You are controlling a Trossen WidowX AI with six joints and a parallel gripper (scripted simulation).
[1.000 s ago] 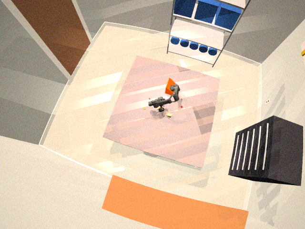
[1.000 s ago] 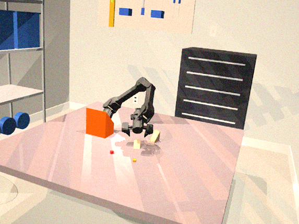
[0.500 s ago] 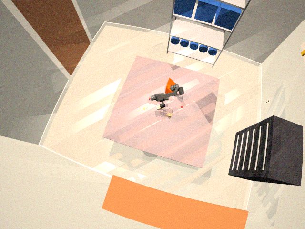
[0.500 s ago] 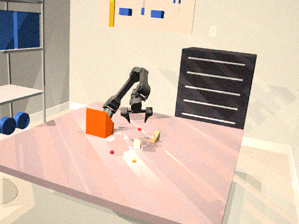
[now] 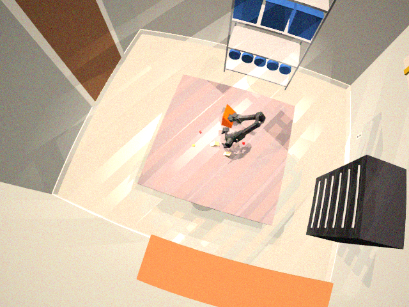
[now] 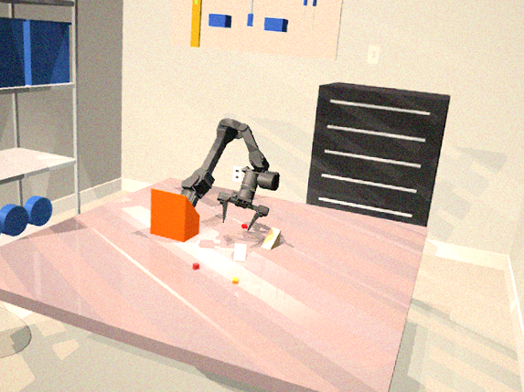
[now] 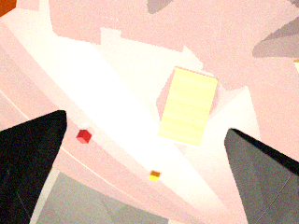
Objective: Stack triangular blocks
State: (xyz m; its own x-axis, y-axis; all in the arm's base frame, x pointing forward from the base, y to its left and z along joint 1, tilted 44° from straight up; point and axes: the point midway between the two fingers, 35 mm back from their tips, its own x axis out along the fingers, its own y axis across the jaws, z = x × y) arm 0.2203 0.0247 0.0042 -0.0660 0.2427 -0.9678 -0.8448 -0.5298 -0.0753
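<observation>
Now: gripper tip 60 mm above the tan triangular block, 50 mm short of it and 40 mm to the left of it. Also, from my gripper tip: small yellow cube (230 mm to the right, 140 mm ahead, 80 mm below); then small red cube (220 mm to the right, 70 mm below, 10 mm behind).
</observation>
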